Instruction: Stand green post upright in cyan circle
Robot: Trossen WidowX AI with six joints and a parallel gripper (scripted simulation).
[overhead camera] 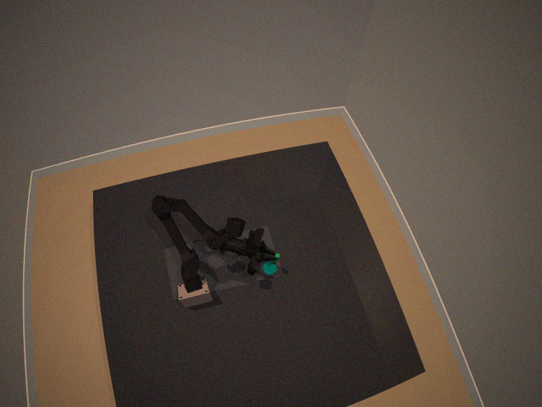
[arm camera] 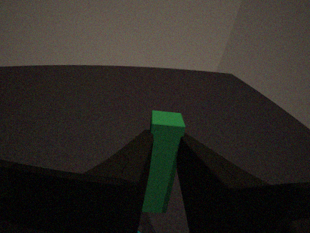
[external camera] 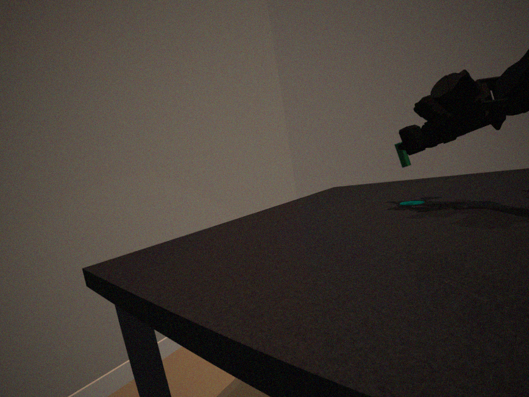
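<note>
My gripper tip is now 1 cm past the cyan circle, 1 cm to the right of it and 15 cm above it. Also, from my gripper tip: green post 2 cm below.
</note>
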